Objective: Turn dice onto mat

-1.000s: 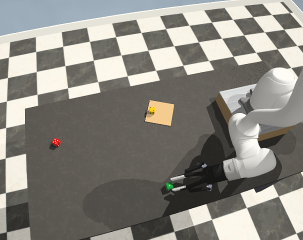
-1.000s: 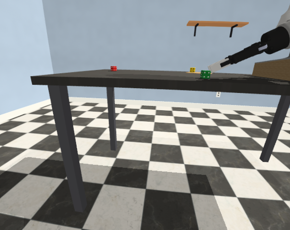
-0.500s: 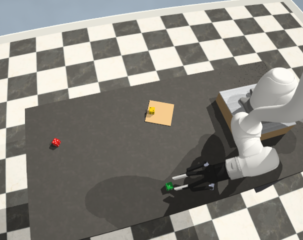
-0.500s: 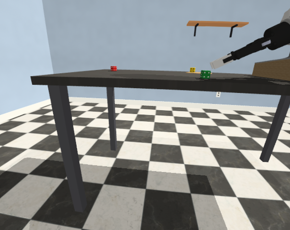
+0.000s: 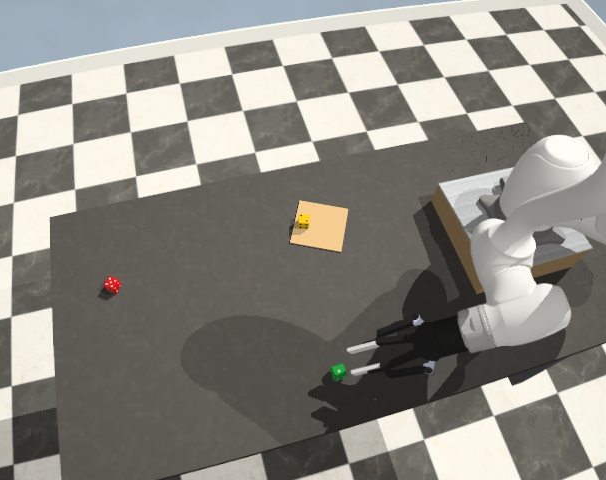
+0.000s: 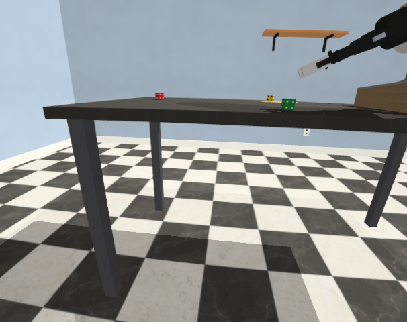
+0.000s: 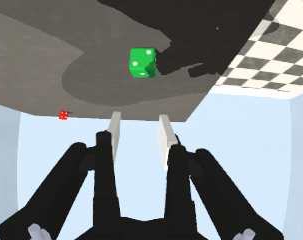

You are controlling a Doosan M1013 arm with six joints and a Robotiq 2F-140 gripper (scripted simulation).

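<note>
Right now my hand is 5 cm short of the green die and 10 cm above it. Also, from my hand: tan mat (1 cm ahead, 41 cm to the right, 11 cm below); yellow die (5 cm ahead, 42 cm to the right, 9 cm below); red die (57 cm ahead, 31 cm to the right, 10 cm below).
</note>
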